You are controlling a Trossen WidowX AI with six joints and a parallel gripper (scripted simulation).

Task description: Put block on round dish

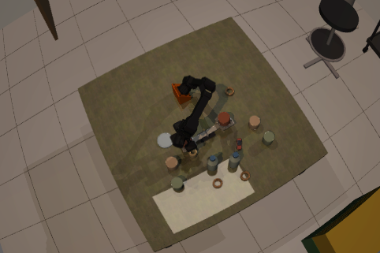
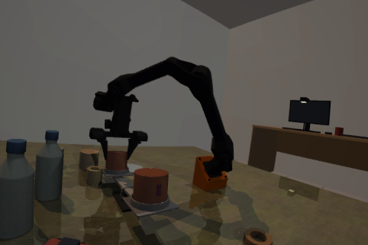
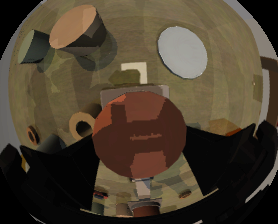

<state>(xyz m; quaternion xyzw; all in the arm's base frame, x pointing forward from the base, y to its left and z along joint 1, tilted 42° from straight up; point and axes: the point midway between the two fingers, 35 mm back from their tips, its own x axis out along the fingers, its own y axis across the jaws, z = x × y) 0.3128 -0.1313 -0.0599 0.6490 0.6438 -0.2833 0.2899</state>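
Now: the round dish 100 mm to the right of my gripper tip, 90 mm behind it and 70 mm below it. The rest, counted from my gripper tip: cup: 20 mm to the right; then small red object: 280 mm to the left, 150 mm ahead, 60 mm below; then bluish block: 20 mm below.
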